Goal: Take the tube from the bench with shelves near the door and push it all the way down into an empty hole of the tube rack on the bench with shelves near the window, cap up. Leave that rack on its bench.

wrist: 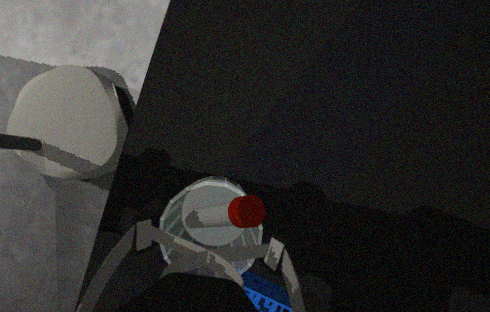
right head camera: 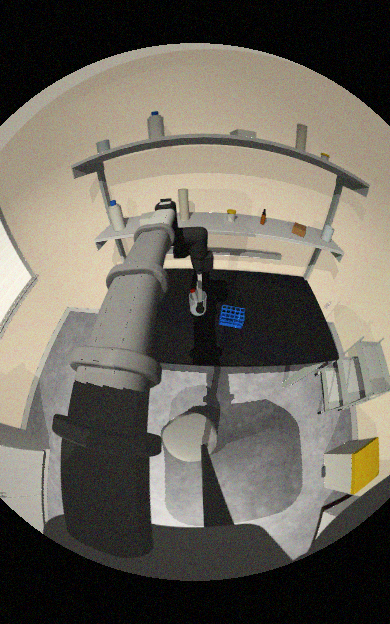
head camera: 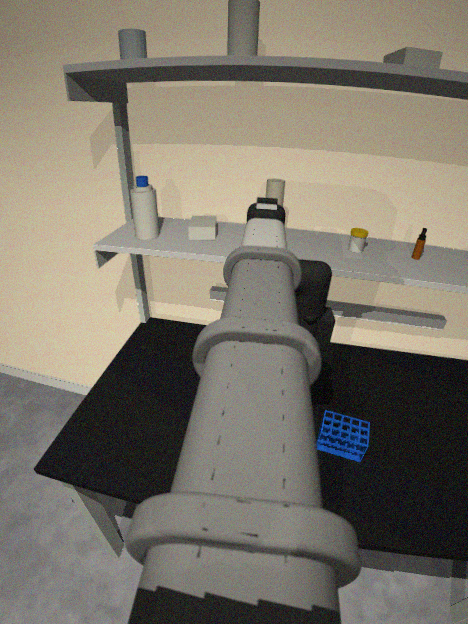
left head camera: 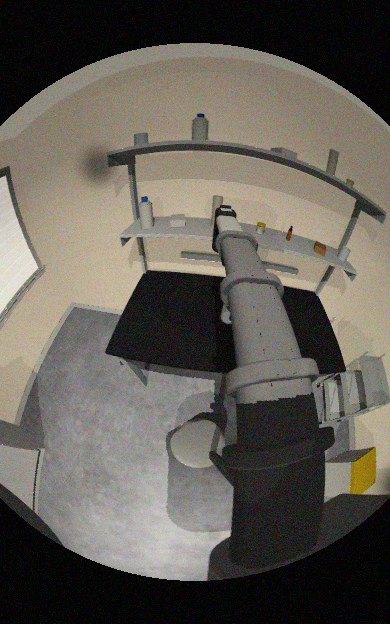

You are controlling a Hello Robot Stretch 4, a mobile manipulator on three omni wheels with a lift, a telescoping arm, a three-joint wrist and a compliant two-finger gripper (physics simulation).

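Seen in the pictures: gripper, fingertip midpoint: (wrist: 212, 227) (right head camera: 198, 302); robot's base, origin of the base link: (right head camera: 190, 435) (left head camera: 196, 441).
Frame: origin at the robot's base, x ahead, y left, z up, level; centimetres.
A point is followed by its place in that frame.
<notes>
The tube (wrist: 212, 216) {x 57.0, y -7.2, z 102.0 cm} has a red cap (wrist: 246, 211) {x 59.0, y -6.0, z 105.2 cm} (right head camera: 192, 291) {x 58.1, y -6.3, z 104.6 cm} and leans inside a clear round beaker (wrist: 172, 222) {x 53.9, y -8.8, z 99.4 cm} (right head camera: 193, 305) {x 53.8, y -6.5, z 100.8 cm}, its cap at the rim. My gripper (wrist: 212, 227) {x 57.2, y -8.8, z 98.5 cm} (right head camera: 198, 300) {x 57.2, y -8.8, z 98.5 cm} is shut on the beaker, one fingertip at each side, and holds it above the black bench (right head camera: 280, 310) {x 71.4, y -62.2, z 73.4 cm} (head camera: 125, 403) {x 71.9, y 39.3, z 73.4 cm}. The arm hides the gripper in the head view. The blue tube rack (head camera: 344, 435) {x 68.2, y -29.2, z 73.7 cm} (right head camera: 232, 316) {x 67.9, y -28.8, z 73.5 cm} (wrist: 267, 292) {x 67.3, y -21.0, z 79.3 cm} stands on the bench, a little right of the beaker in the right head view. Its visible holes look empty. In the wrist view part of the rack shows beyond the fingers.
A grey shelf (head camera: 176, 250) {x 89.4, y 23.6, z 119.1 cm} above the bench carries a blue-capped bottle (head camera: 145, 214) {x 96.7, y 34.4, z 126.8 cm}, a box (head camera: 203, 228) {x 98.8, y 17.7, z 122.6 cm}, a yellow-lidded jar (head camera: 357, 240) {x 98.2, y -27.3, z 122.7 cm} and an orange bottle (head camera: 418, 245) {x 97.3, y -45.2, z 123.4 cm}. A round stool (right head camera: 187, 436) {x 0.4, y 1.4, z 18.7 cm} (wrist: 65, 120) {x 0.3, y 0.4, z 18.7 cm} stands before the bench. A wire rack (right head camera: 355, 382) {x 14.6, y -149.3, z 36.9 cm} is at the right.
</notes>
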